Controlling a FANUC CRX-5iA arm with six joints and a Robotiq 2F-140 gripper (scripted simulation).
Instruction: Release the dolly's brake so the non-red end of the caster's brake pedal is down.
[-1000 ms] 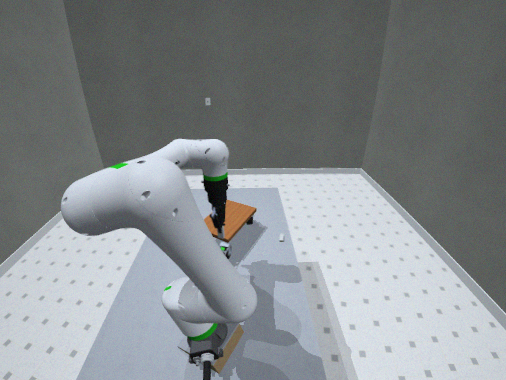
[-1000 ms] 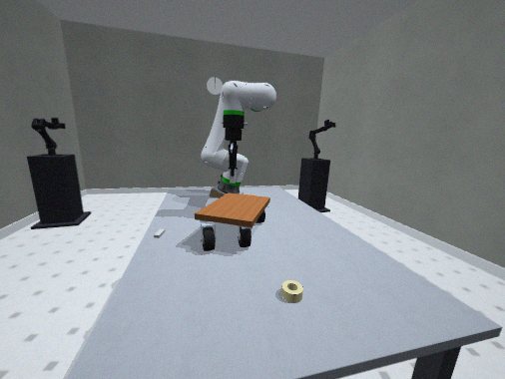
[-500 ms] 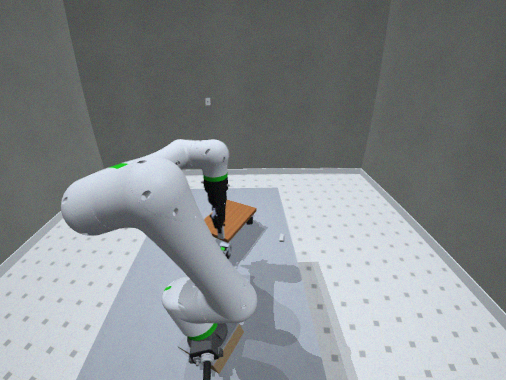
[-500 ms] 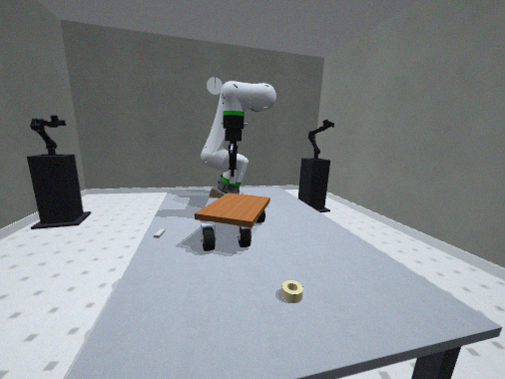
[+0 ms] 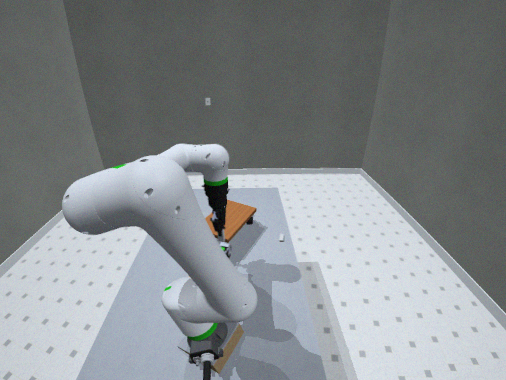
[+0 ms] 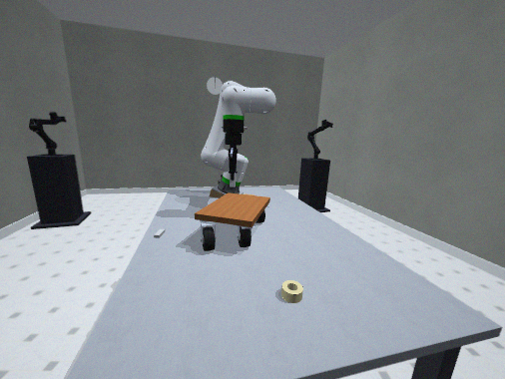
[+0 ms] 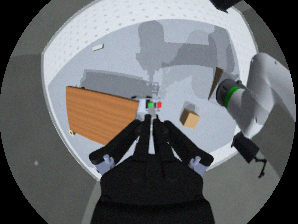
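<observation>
Right now my hand is 100 mm above the caster brake pedal and 10 mm past it. The rest, counted from my hand: yellow tape roll (580 mm ahead, 170 mm below); then white block (320 mm to the right, 170 mm below, 130 mm ahead); then brown box (150 mm below, 140 mm behind, 130 mm to the left).
</observation>
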